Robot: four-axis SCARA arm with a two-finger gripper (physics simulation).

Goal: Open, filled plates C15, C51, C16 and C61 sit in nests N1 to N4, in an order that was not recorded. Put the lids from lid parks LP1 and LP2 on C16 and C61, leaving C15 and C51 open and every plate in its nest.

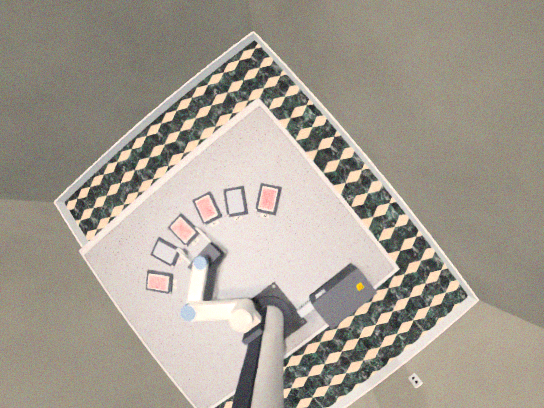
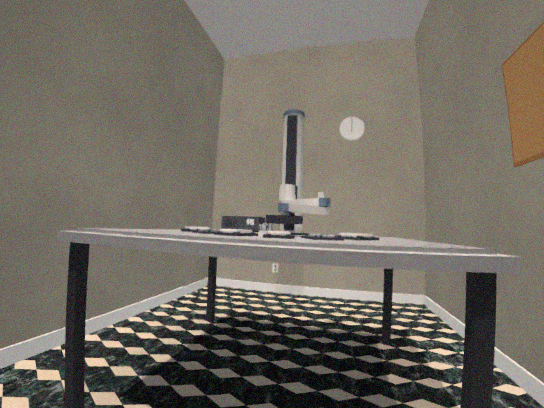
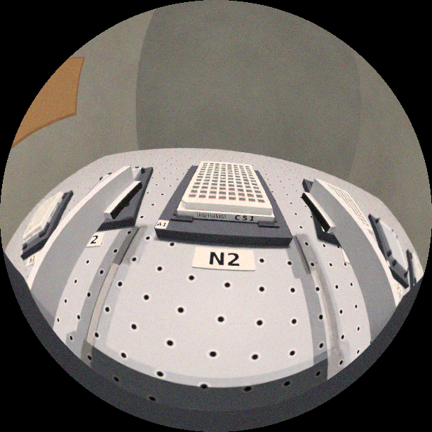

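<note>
My gripper is open and empty, with its fingers wide apart in front of nest N2. Plate C51 sits in N2, open, its wells showing. To the left a lid park, its label ending in 2, is partly hidden by the finger; its pale lid lies flat. Beyond it an open plate sits in its nest. To the right stand another open plate, a second pale lid and the far plate. Their names are unreadable.
The holders stand in an arc on the perforated table. The arm's column stands behind the gripper. A dark grey box stands at the table's edge beside the arm base.
</note>
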